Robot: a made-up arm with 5 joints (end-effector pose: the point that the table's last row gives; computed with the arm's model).
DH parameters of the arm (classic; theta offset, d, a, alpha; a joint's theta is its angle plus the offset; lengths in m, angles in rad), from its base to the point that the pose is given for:
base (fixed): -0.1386 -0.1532 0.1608 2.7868
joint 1: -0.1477 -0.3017 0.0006 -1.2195
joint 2: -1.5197 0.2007 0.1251 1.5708
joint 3: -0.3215 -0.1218 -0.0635 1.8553
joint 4: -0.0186 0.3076 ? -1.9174
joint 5: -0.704 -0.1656 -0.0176 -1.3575
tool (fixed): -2.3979 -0.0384 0 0
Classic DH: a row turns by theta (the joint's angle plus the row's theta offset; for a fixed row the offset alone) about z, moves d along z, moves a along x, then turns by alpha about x.
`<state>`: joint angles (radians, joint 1 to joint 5).
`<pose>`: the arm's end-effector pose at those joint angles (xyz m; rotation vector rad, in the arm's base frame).
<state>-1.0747 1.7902 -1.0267 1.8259 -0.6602</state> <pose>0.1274 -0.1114 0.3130 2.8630 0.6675 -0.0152</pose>
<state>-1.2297 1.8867 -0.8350 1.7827 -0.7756</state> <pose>0.1222 -0.0660 0.3145 2.8689 0.5899 -0.1792</pose>
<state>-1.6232 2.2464 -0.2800 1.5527 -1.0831</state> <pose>0.1279 0.0391 0.3737 -2.9590 -0.3539 0.9122</pose>
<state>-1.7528 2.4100 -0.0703 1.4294 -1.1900</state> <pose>0.1559 0.0578 0.4153 -2.6819 -0.2492 1.1894</pose>
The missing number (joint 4, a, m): 0.0454
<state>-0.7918 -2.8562 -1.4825 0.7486 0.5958</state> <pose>0.0699 -0.2734 -0.1488 -0.3082 -0.1656 -0.8495</pose>
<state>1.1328 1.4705 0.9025 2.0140 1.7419</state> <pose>0.4301 -0.1796 0.3518 -0.3379 -1.1236 0.8854</pose>
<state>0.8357 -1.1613 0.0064 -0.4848 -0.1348</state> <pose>0.4509 -0.0805 -0.0822 0.0930 -2.3287 -0.0901</pose>
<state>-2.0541 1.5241 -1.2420 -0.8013 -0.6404</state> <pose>0.6863 0.1939 0.2571 -1.0737 0.3968 2.5192</pose>
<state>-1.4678 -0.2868 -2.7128 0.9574 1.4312</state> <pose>0.6923 0.1989 -0.2059 2.1350 -0.8893 -1.8157</pose>
